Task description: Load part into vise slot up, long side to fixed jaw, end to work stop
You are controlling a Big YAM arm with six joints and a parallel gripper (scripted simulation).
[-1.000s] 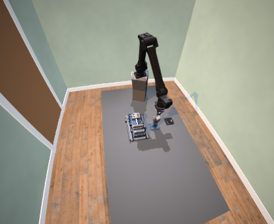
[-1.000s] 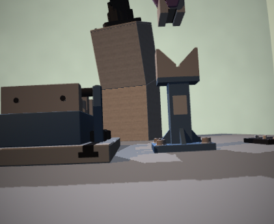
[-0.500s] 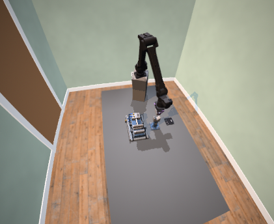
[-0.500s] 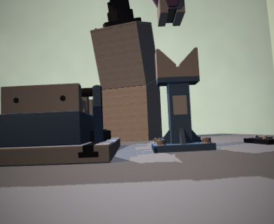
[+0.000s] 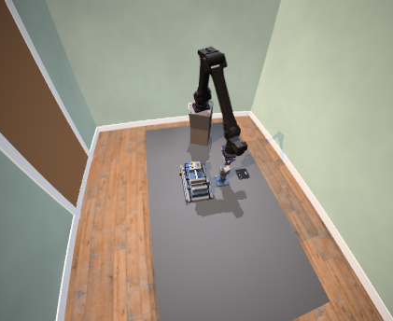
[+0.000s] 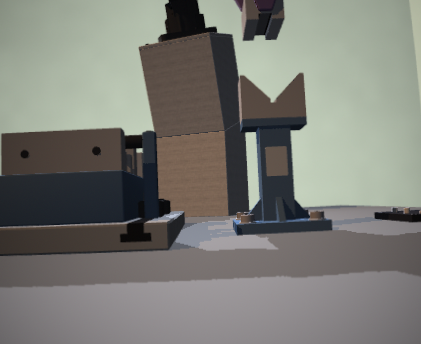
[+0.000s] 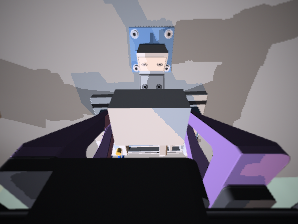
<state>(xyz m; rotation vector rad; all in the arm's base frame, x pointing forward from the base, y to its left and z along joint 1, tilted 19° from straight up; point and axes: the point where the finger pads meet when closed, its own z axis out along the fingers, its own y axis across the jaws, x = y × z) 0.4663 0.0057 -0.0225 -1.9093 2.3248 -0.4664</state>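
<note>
Now: hand 1 cm above the part. Also, from my hand: dark work stop rod 3 cm ahead, 15 cm to the right, 14 cm below; then moving jaw 1 cm behind, 19 cm to the right, 16 cm below; then air cylinder rod 6 cm behind, 18 cm to the right, 16 cm below.
</note>
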